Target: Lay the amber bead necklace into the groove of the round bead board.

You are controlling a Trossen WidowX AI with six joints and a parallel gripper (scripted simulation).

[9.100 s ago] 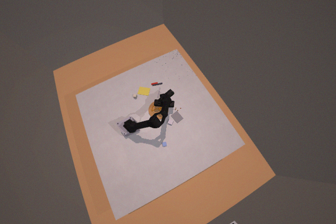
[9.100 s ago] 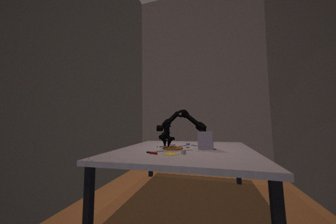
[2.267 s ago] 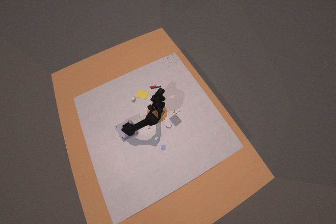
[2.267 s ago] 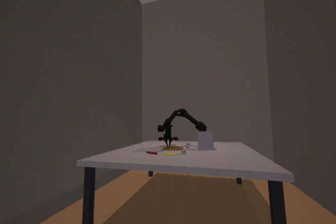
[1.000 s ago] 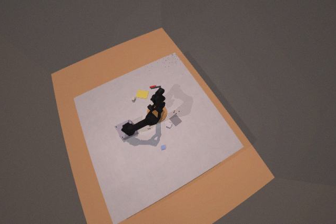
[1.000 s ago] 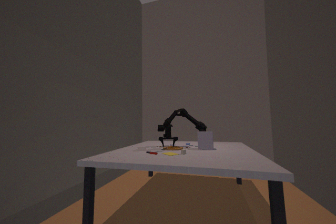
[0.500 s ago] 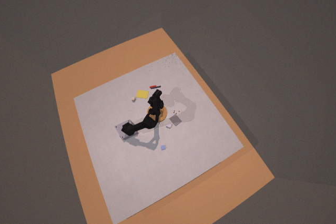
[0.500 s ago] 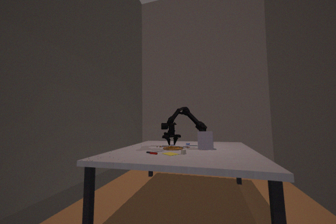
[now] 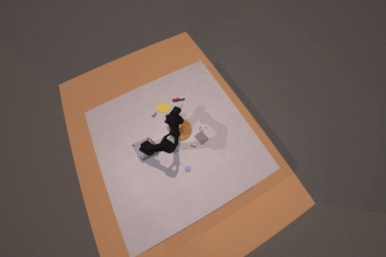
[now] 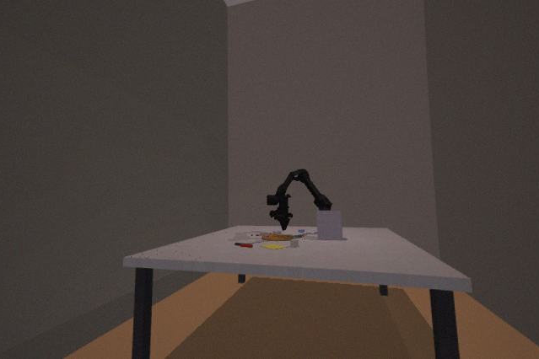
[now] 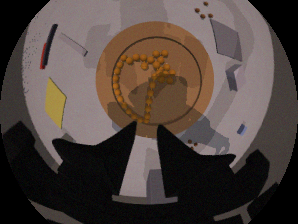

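Now: gripper tip 40 mm short of the round bead board, 40 mm above it and 20 mm to the left of it. The rest, counted from my gripper tip: cream cube (240 mm to the left, 90 mm behind, 40 mm below); then thin grey bar (150 mm to the left, 150 mm ahead, 50 mm below); then grey square plate (180 mm to the right, 160 mm ahead, 50 mm below).
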